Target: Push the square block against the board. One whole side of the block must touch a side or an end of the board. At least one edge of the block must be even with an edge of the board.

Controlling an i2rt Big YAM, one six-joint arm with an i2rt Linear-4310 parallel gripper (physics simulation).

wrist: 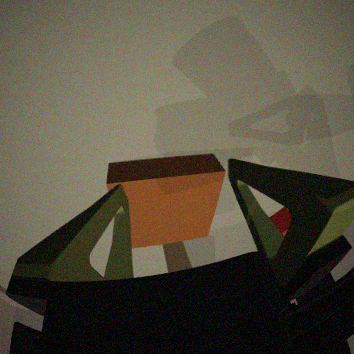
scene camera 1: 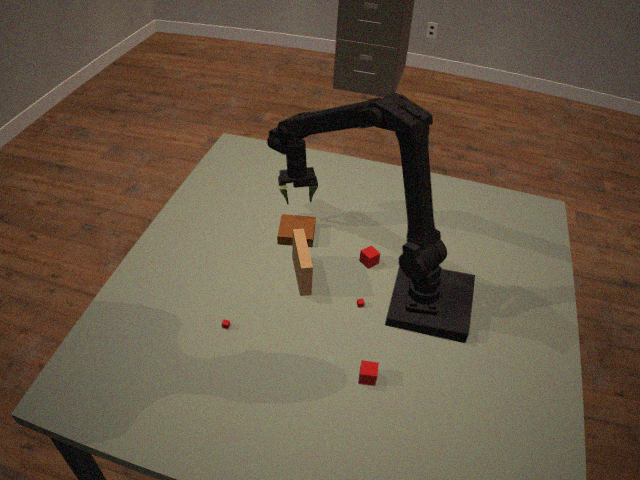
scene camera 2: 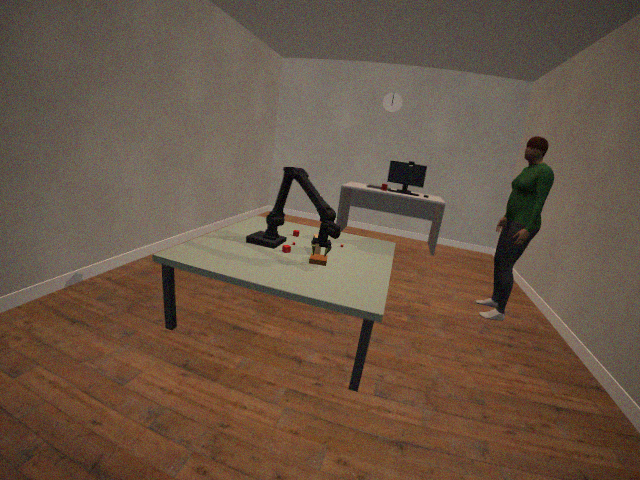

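Seen in the pictures: gripper, fingertip midpoint: [wrist: 176, 179] [scene camera 1: 299, 202] [scene camera 2: 318, 256]; arm's base, origin of the base link: [scene camera 1: 423, 296] [scene camera 2: 271, 237].
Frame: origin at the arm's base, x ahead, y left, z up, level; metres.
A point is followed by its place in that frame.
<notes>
The square block [scene camera 1: 297, 225] @(x 0.389, y -0.207, z -0.006 m) [scene camera 2: 317, 260] @(x 0.393, y -0.251, z -0.010 m) [wrist: 172, 212] @(x 0.386, y -0.208, z -0.005 m) is orange-brown and lies flat on the table. The board [scene camera 1: 302, 262] @(x 0.325, y 0.020, z 0.068 m) [wrist: 177, 256] @(x 0.363, y -0.109, z -0.006 m) is a light wooden plank standing on its long narrow side. Its far end is close to the block's near side in scene view 1. The block and board overlap in the views, so I cannot tell whether they touch or whether any edges are even. My gripper [scene camera 1: 298, 202] @(x 0.401, y -0.276, z 0.027 m) [wrist: 176, 179] @(x 0.401, y -0.276, z 0.027 m) is open and empty, pointing down above the table, past the block's far side in scene view 1. Most of the board is hidden behind the gripper body in the wrist view.
A larger red cube [scene camera 1: 369, 256] @(x 0.161, y -0.115, z 0.004 m) [scene camera 2: 286, 249] @(x 0.167, y -0.157, z -0.012 m) lies between the board and the arm's base [scene camera 1: 453, 294] @(x -0.081, y -0.022, z 0.004 m). A small red cube [scene camera 1: 360, 302] @(x 0.161, y 0.041, z -0.020 m) is near the board's right. Another small cube [scene camera 1: 225, 323] @(x 0.483, y 0.195, z -0.020 m) is at the left, and a larger cube [scene camera 1: 368, 373] @(x 0.110, y 0.279, z 0.004 m) is nearer the front.
</notes>
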